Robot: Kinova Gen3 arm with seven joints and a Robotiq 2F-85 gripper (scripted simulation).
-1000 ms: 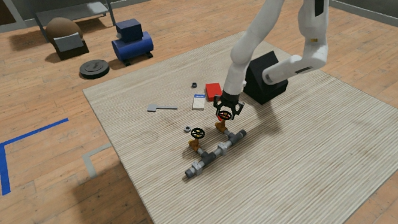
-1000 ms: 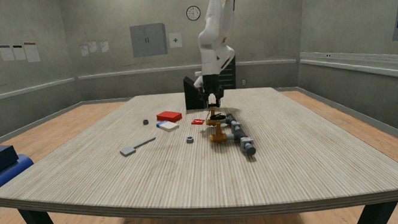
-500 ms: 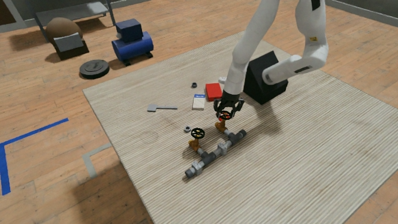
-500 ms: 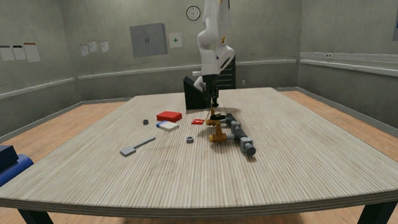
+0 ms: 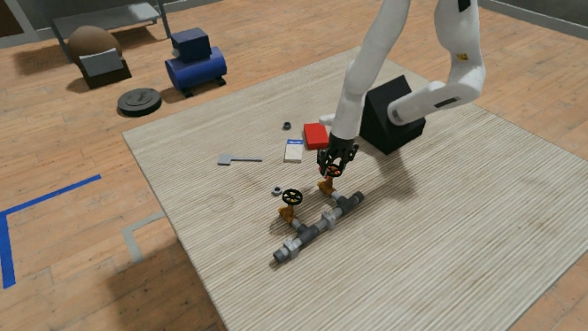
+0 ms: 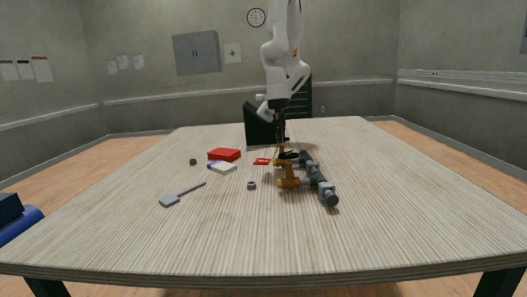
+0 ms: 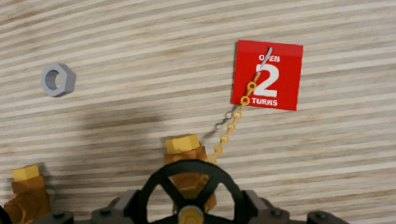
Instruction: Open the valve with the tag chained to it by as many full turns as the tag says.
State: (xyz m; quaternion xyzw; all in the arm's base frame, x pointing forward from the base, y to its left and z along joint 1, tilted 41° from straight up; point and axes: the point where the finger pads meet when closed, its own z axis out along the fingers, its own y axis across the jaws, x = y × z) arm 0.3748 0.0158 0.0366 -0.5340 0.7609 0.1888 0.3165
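The red tag is 10 cm below my hand, 8 cm to the right of it and 7 cm behind it. The rest, counted from my hand: nut (13 cm ahead, 12 cm to the right, 10 cm below); red box (23 cm to the right, 15 cm behind, 9 cm below); grey flat tool (34 cm to the right, 15 cm ahead, 10 cm below).
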